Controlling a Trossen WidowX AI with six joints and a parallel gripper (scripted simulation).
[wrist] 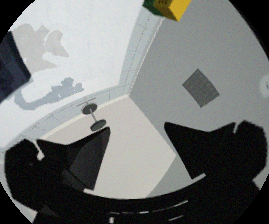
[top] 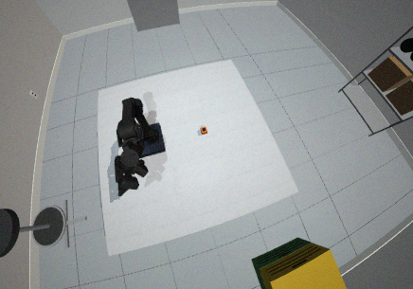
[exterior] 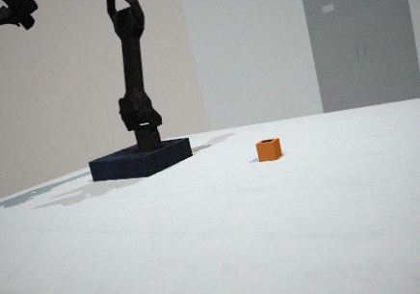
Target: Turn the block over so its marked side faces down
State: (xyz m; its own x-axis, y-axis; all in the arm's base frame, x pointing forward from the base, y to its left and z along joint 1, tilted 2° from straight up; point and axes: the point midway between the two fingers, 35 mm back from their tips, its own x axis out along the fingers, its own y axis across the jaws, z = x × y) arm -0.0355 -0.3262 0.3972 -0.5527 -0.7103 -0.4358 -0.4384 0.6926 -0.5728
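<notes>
The small orange block lies 400 mm ahead of my gripper tip, 390 mm to the left of it and 400 mm below it.
</notes>
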